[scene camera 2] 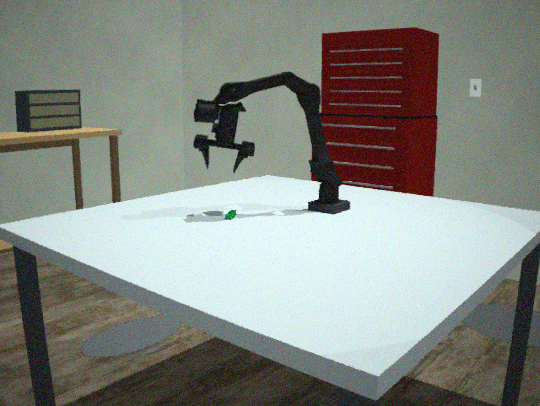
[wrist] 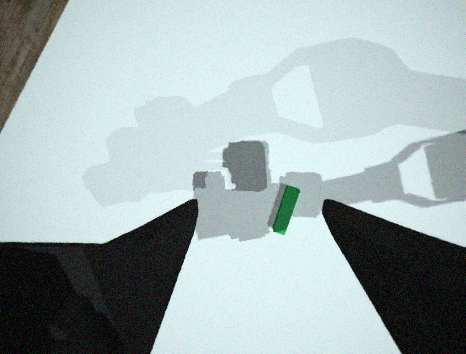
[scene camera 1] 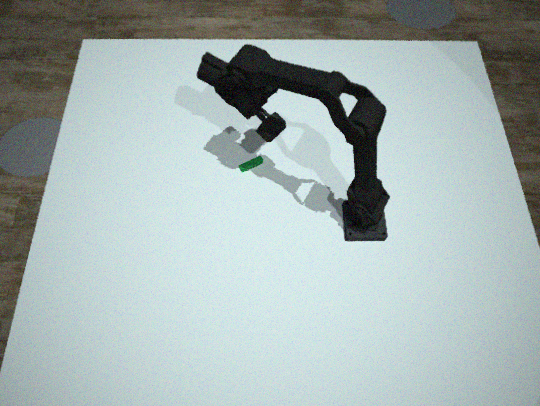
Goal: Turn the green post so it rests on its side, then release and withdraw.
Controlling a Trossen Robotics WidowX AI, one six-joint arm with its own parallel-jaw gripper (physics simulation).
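The green post (scene camera 1: pixel 251 163) (scene camera 2: pixel 230 215) (wrist: pixel 286 209) lies on its side on the white table top (scene camera 1: pixel 280 310) (scene camera 2: pixel 300 280) (wrist: pixel 240 300). My gripper (scene camera 2: pixel 221 170) (wrist: pixel 259 205) is open and empty, with its fingers spread wide. It hangs well above the table and the post, pointing down. In the wrist view the post shows between the two fingertips, nearer the right one, but far below them. In the first scene view the fingertips are largely hidden behind the gripper's own body.
The arm's base (scene camera 1: pixel 365 227) (scene camera 2: pixel 329 205) stands on the table, to the right of the post in both scene views. The arm's shadows fall around the post. A red drawer cabinet (scene camera 2: pixel 370 90) and a wooden side table (scene camera 2: pixel 100 132) with a small drawer box (scene camera 2: pixel 55 110) stand beyond the table.
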